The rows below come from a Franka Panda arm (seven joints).
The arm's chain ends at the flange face. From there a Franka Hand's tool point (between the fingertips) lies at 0.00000 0.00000 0.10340 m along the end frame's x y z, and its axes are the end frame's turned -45 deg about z.
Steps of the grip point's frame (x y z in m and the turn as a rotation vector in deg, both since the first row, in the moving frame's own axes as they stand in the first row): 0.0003, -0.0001, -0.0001, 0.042, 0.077, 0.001; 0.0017, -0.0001, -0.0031, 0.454, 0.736, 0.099; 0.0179, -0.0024, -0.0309, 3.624, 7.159, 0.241; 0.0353, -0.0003, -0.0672, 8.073, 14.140, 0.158; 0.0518, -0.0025, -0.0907, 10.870, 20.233, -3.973; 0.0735, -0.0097, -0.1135, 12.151, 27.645, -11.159; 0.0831, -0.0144, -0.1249, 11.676, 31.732, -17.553; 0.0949, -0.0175, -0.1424, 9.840, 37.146, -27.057; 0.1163, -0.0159, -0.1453, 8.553, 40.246, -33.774
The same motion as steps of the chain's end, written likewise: 0.0001, -0.0001, -0.0001, 0.084, 0.025, 0.001; 0.0008, 0.0002, -0.0031, 0.841, 0.199, 0.099; 0.0064, -0.0006, -0.0299, 7.625, 2.500, 0.241; 0.0171, 0.0028, -0.0631, 15.707, 4.290, 0.158; 0.0246, 0.0006, -0.0825, 21.993, 6.621, -3.973; 0.0312, -0.0088, -0.0995, 28.140, 10.956, -11.159; 0.0330, -0.0138, -0.1075, 30.694, 14.182, -17.553; 0.0370, -0.0182, -0.1204, 33.224, 19.308, -27.057; 0.0532, -0.0287, -0.1205, 34.506, 22.410, -33.774
